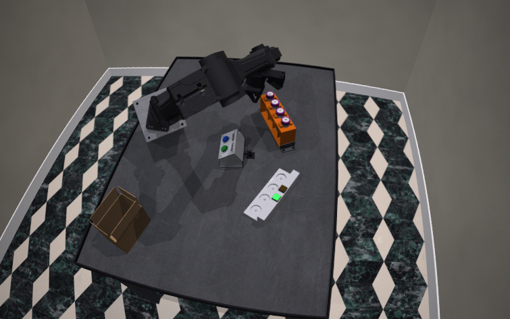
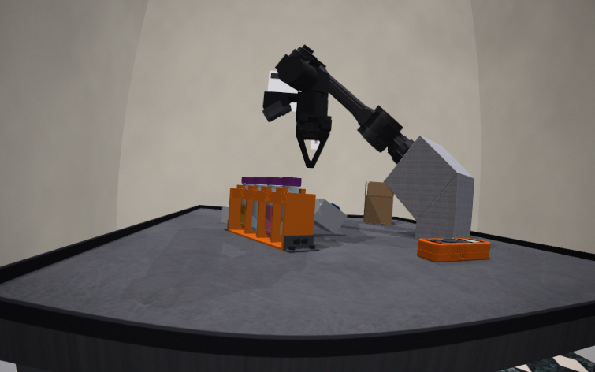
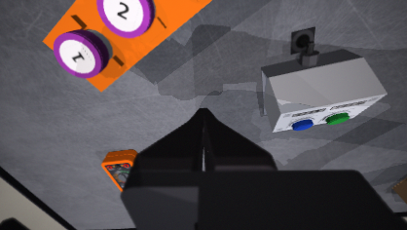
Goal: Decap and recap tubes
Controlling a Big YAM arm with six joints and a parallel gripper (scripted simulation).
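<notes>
The blue key lies 120 mm behind my hand, 90 mm to the right of it and 90 mm below it. Also, from my hand: orange multimeter (170 mm behind, 250 mm to the left, 140 mm below); then key housing (110 mm behind, 120 mm to the right, 100 mm below); then green key (130 mm behind, 140 mm to the right, 90 mm below).
</notes>
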